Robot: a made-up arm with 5 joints. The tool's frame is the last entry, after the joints.
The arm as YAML. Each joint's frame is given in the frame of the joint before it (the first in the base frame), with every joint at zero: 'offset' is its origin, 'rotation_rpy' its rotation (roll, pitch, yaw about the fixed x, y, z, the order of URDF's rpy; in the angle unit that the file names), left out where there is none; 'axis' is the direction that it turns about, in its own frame. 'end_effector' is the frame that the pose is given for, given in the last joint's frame.
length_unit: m
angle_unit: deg
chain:
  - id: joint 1
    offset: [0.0, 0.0, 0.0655]
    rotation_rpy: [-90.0, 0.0, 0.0]
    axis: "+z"
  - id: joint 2
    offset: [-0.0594, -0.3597, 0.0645]
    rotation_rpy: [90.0, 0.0, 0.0]
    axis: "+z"
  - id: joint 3
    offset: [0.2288, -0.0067, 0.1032]
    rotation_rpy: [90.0, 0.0, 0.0]
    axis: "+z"
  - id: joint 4
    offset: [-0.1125, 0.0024, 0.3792]
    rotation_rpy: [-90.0, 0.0, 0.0]
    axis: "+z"
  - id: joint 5
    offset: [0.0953, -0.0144, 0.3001]
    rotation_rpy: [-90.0, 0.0, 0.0]
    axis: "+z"
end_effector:
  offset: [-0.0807, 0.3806, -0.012]
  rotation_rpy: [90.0, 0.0, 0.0]
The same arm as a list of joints. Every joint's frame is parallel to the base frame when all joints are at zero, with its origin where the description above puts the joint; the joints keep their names.
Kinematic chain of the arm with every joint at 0, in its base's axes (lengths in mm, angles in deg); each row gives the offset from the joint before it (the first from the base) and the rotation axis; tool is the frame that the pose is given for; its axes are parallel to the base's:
joint 1: xyz 0 0 65.5 axis +y
joint 2: xyz -59.4 64.5 359.7 axis +z
joint 3: xyz 228.8 -6.7 103.2 axis -y
joint 4: xyz -112.5 -379.2 2.4 axis +z
joint 5: xyz 95.3 -14.4 300.1 axis +y
tool: xyz -80.7 -12 -380.6

